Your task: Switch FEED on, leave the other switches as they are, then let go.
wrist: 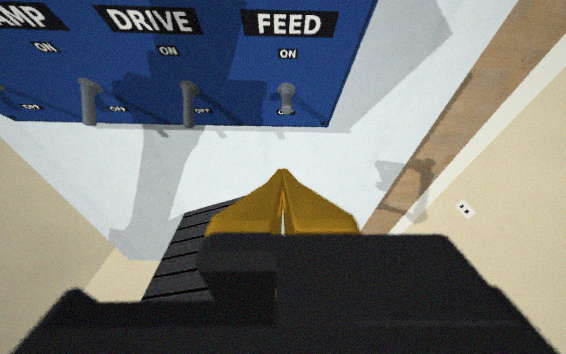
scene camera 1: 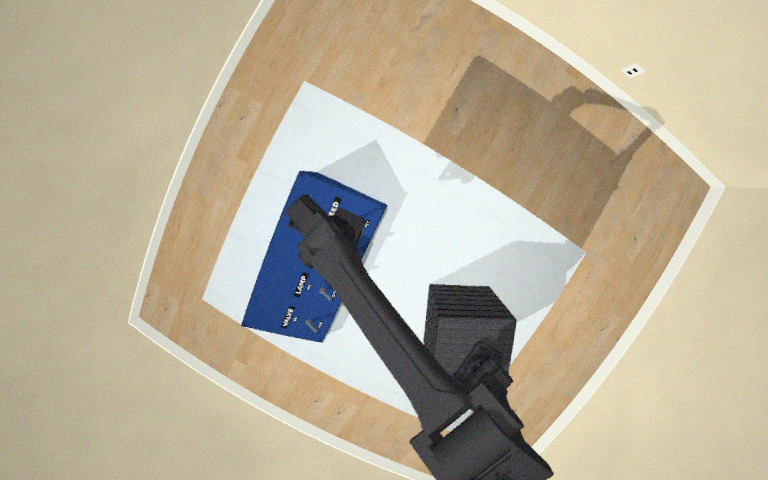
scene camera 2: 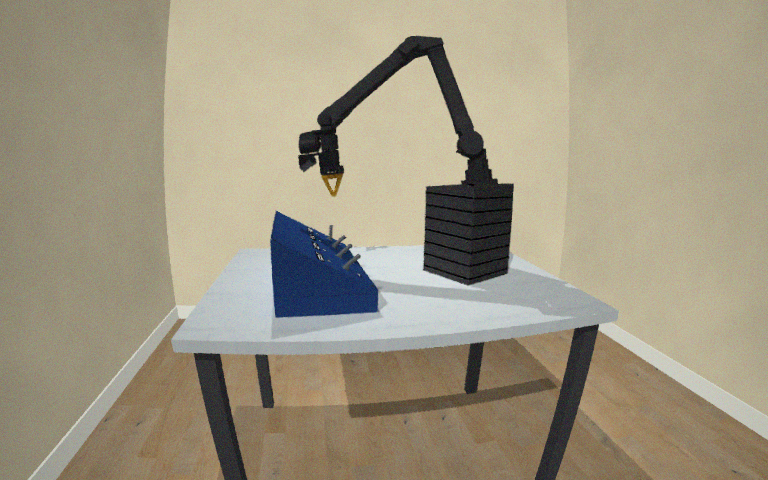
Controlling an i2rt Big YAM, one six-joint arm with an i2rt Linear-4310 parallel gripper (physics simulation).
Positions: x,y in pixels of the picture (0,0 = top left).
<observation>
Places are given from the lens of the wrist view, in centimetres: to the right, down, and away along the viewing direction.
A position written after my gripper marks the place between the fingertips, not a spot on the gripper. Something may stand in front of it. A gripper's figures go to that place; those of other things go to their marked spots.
my gripper [wrist: 282,176]: 0, 0, 13
blue switch box [wrist: 237,67]: -5, -12, 20
</observation>
